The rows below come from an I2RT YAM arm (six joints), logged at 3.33 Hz.
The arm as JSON. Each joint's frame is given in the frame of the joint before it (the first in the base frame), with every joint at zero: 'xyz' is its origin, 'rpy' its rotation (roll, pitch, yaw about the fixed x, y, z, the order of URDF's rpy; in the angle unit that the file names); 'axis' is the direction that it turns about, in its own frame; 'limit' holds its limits. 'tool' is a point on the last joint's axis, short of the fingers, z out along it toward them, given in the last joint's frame.
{
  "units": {
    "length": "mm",
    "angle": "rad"
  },
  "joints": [
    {
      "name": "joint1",
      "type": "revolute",
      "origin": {
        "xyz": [
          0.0,
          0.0,
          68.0
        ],
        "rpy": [
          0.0,
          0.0,
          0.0
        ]
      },
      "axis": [
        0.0,
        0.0,
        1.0
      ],
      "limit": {
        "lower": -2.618,
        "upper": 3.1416
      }
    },
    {
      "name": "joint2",
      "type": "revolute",
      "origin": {
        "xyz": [
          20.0,
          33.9,
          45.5
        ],
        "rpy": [
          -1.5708,
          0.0,
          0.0
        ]
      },
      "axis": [
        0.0,
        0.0,
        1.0
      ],
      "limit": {
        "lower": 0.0,
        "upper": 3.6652
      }
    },
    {
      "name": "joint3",
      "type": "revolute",
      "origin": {
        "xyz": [
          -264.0,
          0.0,
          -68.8
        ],
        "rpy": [
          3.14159,
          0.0,
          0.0
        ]
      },
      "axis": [
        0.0,
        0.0,
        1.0
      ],
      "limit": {
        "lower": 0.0,
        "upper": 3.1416
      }
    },
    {
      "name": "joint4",
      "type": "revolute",
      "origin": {
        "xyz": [
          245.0,
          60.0,
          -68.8
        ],
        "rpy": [
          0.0,
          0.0,
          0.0
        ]
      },
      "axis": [
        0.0,
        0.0,
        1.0
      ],
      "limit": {
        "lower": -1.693,
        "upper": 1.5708
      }
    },
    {
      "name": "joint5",
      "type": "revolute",
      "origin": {
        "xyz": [
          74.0,
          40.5,
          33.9
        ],
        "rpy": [
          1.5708,
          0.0,
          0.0
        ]
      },
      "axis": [
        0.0,
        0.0,
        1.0
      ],
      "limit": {
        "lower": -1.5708,
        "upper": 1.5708
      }
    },
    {
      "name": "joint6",
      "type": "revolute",
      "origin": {
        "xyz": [
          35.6,
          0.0,
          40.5
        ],
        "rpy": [
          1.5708,
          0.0,
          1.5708
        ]
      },
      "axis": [
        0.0,
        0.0,
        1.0
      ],
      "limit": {
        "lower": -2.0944,
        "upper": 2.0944
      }
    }
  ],
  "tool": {
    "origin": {
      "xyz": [
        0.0,
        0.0,
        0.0
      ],
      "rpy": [
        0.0,
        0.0,
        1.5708
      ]
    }
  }
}
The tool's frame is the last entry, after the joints.
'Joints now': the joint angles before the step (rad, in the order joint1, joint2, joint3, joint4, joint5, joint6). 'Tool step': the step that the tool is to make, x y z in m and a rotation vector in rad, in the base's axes. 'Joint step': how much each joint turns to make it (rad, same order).
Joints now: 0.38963, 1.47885, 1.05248, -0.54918, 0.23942, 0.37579
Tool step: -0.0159, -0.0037, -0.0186, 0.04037, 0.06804, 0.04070
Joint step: -0.00001, -0.03392, -0.09225, 0.01072, -0.07516, -0.00007
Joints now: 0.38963, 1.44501, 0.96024, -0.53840, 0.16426, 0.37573
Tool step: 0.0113, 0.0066, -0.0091, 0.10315, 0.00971, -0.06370
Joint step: 0.00009, 0.05510, 0.00907, 0.06137, -0.05063, 0.10748
